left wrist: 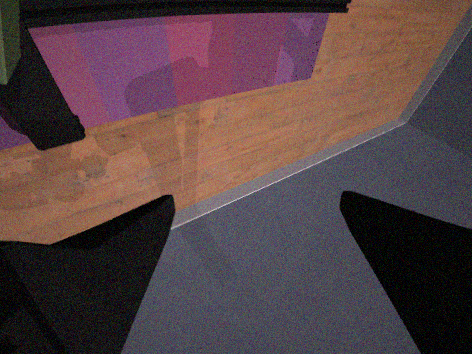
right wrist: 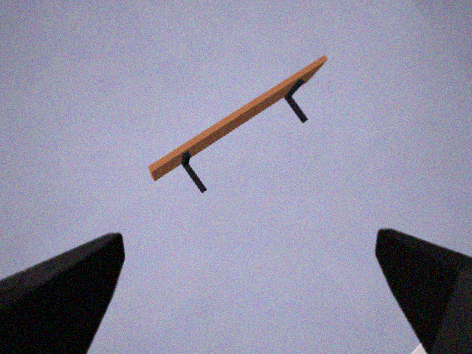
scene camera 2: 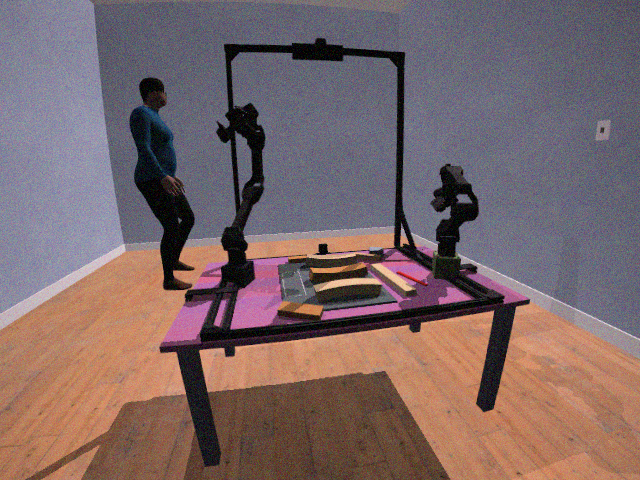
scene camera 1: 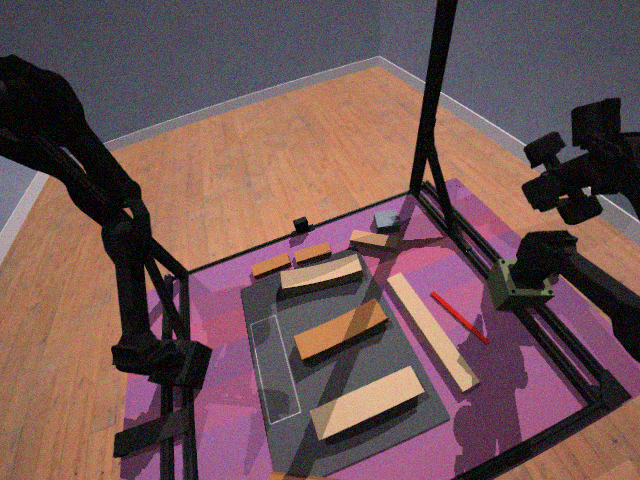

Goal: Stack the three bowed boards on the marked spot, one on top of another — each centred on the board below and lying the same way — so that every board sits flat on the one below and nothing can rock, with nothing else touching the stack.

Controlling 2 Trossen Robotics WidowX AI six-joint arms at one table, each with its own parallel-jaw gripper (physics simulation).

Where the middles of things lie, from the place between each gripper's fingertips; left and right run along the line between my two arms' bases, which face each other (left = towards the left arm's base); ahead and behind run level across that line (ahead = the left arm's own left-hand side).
I see the long pale plank [scene camera 1: 456, 367] 4 cm ahead of my right hand, 63 cm to the left of it and 66 cm below it.
My left gripper is now 32 cm to the left of the long pale plank, 23 cm above it and 18 cm short of it.
